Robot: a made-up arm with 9 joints.
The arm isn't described. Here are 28 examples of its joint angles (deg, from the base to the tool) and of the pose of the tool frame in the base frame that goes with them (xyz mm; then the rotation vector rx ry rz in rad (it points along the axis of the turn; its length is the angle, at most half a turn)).
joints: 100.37 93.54 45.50 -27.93 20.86 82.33 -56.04 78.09 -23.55
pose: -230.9 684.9 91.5 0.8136 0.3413 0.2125
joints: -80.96 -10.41 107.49 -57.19 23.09 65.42 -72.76 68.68 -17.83
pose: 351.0 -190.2 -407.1 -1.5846 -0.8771 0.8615
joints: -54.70 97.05 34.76 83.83 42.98 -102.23 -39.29 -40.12 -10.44
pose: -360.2 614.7 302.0 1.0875 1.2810 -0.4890
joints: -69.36 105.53 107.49 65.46 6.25 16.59 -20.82 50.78 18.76
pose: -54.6 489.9 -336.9 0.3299 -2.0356 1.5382
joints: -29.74 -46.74 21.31 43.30 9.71 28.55 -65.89 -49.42 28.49
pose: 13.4 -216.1 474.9 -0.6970 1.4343 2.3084
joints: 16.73 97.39 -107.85 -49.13 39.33 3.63 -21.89 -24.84 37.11
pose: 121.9 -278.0 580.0 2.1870 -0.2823 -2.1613
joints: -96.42 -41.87 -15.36 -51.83 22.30 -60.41 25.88 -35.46 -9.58
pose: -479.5 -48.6 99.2 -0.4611 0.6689 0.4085
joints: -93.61 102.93 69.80 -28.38 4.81 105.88 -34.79 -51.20 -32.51
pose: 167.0 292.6 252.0 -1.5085 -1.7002 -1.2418
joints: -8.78 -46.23 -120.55 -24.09 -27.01 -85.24 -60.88 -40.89 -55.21
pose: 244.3 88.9 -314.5 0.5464 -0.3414 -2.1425
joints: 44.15 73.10 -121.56 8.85 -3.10 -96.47 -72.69 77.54 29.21
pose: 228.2 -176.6 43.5 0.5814 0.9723 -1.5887
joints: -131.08 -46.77 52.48 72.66 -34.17 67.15 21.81 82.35 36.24
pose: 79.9 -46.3 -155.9 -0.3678 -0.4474 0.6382
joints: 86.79 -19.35 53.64 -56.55 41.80 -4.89 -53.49 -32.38 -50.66
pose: -418.7 -353.6 -302.6 -1.5875 0.0858 0.9025
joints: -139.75 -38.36 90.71 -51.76 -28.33 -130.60 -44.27 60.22 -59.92
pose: -278.0 -32.8 -267.0 0.8094 -2.8371 0.5534
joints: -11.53 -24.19 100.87 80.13 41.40 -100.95 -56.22 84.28 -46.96
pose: -107.6 70.3 299.1 -0.9004 0.2079 1.5165
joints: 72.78 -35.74 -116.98 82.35 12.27 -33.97 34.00 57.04 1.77
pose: 251.5 343.8 62.4 -1.0598 -1.3757 -0.3973
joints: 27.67 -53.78 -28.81 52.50 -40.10 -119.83 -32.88 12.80 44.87
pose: -211.5 106.4 -16.0 -1.1265 -2.4786 0.3026
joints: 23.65 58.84 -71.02 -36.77 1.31 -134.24 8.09 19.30 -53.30
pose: -202.4 -251.3 294.3 -0.8637 -2.6750 -1.1713
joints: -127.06 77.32 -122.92 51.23 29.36 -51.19 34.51 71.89 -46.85
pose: -260.7 -408.2 -146.7 -0.9895 -0.8133 2.3647
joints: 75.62 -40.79 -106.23 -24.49 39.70 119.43 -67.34 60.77 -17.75
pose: 260.2 281.3 -240.0 -1.1573 -0.6721 1.2987
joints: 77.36 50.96 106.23 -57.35 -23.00 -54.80 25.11 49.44 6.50
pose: -326.4 174.6 208.3 -0.2820 -1.1592 0.9198
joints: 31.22 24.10 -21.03 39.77 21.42 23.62 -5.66 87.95 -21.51
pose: -520.8 252.1 -195.2 -0.2729 0.5295 0.7347
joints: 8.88 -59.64 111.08 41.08 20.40 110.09 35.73 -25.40 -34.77
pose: 258.8 -558.5 438.0 -1.6719 -0.8701 -1.5590
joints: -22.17 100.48 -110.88 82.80 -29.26 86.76 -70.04 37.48 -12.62
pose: -77.7 -489.1 -63.9 -2.4705 0.4771 -1.3231
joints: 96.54 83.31 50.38 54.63 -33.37 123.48 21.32 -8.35 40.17
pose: -447.3 435.6 3.3 1.9300 0.5165 0.3800
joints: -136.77 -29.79 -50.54 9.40 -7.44 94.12 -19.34 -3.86 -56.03
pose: -191.0 -49.8 531.7 1.3197 0.6996 2.5404
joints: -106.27 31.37 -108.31 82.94 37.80 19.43 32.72 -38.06 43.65
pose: -201.3 -286.5 118.2 -0.8555 1.1003 2.1438
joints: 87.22 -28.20 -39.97 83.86 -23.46 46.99 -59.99 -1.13 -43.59
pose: -161.4 209.5 -348.2 -1.7496 1.0330 -0.9491
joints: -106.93 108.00 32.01 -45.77 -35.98 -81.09 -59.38 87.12 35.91
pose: -123.4 408.0 338.8 1.1645 0.8237 0.8791
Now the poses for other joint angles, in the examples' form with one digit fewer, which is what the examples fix.
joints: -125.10 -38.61 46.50 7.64 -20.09 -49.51 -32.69 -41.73 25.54
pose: -38 -347 3 1.047 1.419 1.252
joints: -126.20 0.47 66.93 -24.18 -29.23 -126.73 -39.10 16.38 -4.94
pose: 11 25 -88 -0.505 1.915 0.426
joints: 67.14 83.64 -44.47 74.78 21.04 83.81 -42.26 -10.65 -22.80
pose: -272 -11 -374 -0.724 1.600 -1.347
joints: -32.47 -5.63 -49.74 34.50 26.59 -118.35 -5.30 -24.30 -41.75
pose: -593 -108 286 -2.570 -0.362 -1.716
